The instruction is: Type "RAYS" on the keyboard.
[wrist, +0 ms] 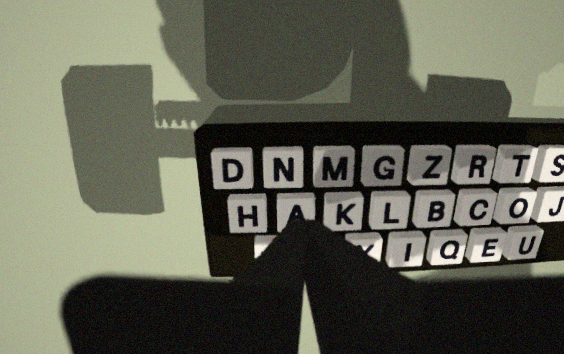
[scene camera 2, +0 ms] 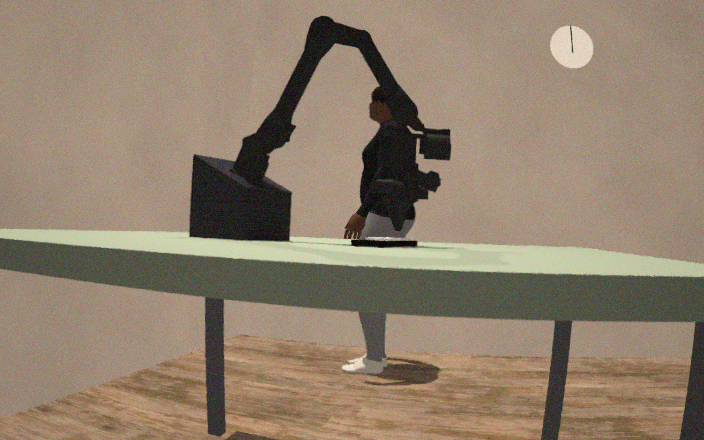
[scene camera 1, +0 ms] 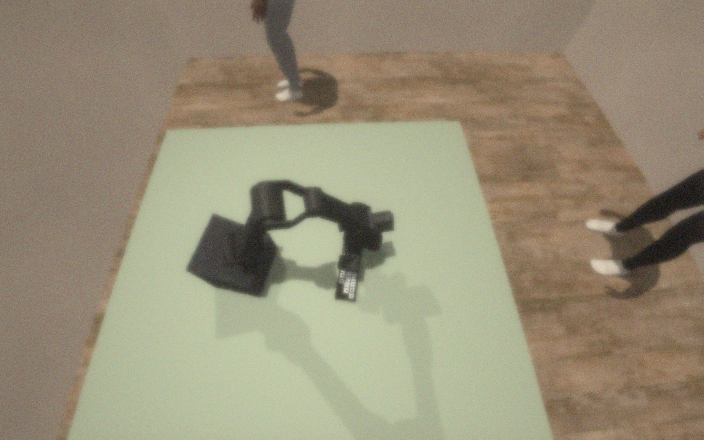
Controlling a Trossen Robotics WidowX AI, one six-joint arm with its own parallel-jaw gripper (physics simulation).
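Where they show: gripper, fingertip midpoint: (wrist: 302,232) (scene camera 2: 397,231) (scene camera 1: 352,250); arm's base, origin of the base link: (scene camera 2: 245,175) (scene camera 1: 235,254).
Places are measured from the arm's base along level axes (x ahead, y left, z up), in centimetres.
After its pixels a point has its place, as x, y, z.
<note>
A black keyboard (scene camera 1: 346,290) @(29.1, -14.6, -12.5) (scene camera 2: 384,243) @(31.2, -18.1, -13.4) (wrist: 350,133) @(36.0, -5.6, -13.0) with pale keys lies on the table. My gripper (scene camera 2: 398,228) @(34.0, -2.7, -11.0) (wrist: 302,232) @(34.0, -2.7, -11.0) is shut and empty, with its tips a little above the keyboard. In the wrist view the tips overlap the lower part of the A key (wrist: 295,202) @(34.5, -2.7, -12.4), in the middle row. The R key (wrist: 475,167) @(33.0, -9.6, -12.4) is farther right in the top row. The S key (wrist: 554,164) @(31.7, -13.0, -12.4) is cut by the right edge. A bottom-row key (wrist: 371,243) @(31.6, -4.9, -12.4), seemingly Y, is partly hidden by the right finger; the key left of it is mostly covered.
The green table (scene camera 1: 207,389) @(-15.1, -32.2, -14.2) (scene camera 2: 597,259) @(62.5, -44.5, -14.2) bears the dark arm base (scene camera 1: 228,259) @(0.8, -4.6, 7.8) (scene camera 2: 238,207) @(1.2, -9.5, -7.5) left of the keyboard in both scene views. One person (scene camera 1: 282,51) (scene camera 2: 373,150) stands beyond the table; another person's legs (scene camera 1: 669,223) show at its right. Arm shadows fall across the keyboard and table.
</note>
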